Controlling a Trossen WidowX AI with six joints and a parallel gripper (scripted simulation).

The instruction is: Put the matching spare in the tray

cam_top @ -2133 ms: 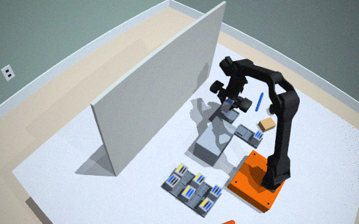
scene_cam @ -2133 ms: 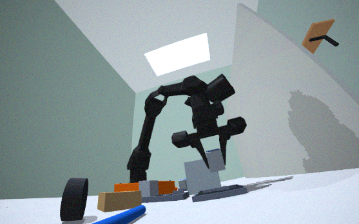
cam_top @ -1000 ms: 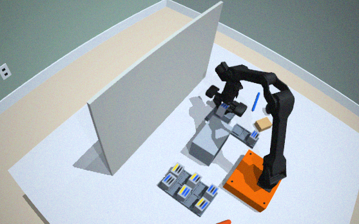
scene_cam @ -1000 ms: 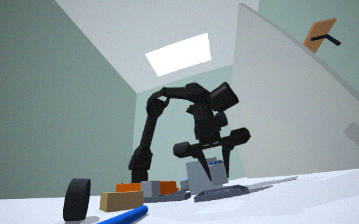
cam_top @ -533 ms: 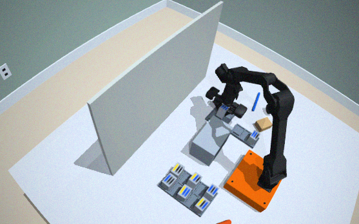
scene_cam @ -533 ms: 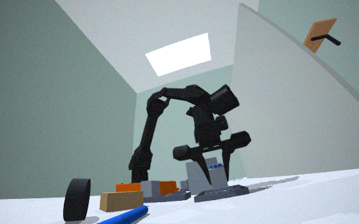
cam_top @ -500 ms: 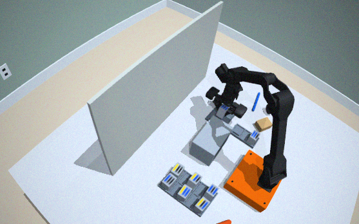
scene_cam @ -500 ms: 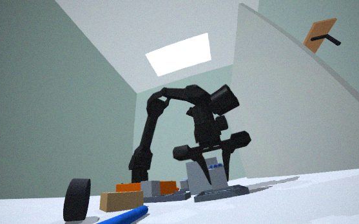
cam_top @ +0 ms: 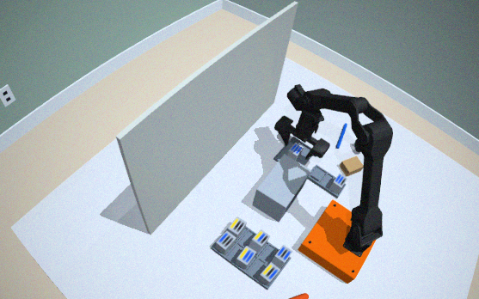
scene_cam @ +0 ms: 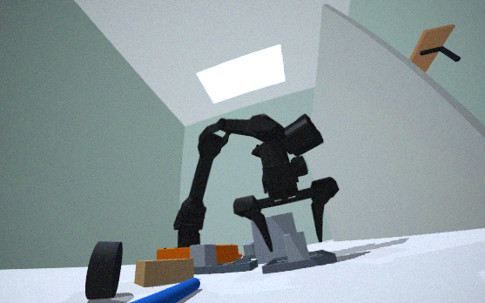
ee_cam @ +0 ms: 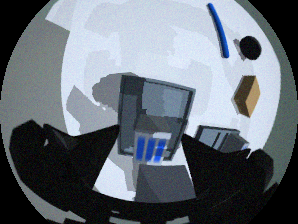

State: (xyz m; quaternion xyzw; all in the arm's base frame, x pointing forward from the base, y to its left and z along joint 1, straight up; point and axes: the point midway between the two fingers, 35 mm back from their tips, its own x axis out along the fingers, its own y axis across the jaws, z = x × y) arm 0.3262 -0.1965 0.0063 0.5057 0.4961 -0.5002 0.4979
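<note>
Now: the grey tray 2 cm below my gripper tip. The rest, counted from my gripper tip: grey block (18 cm to the left, 4 cm behind, 3 cm above); then tan block (19 cm behind, 9 cm to the right, 1 cm below); then blue rod (20 cm to the right, 10 cm behind, 2 cm below).
</note>
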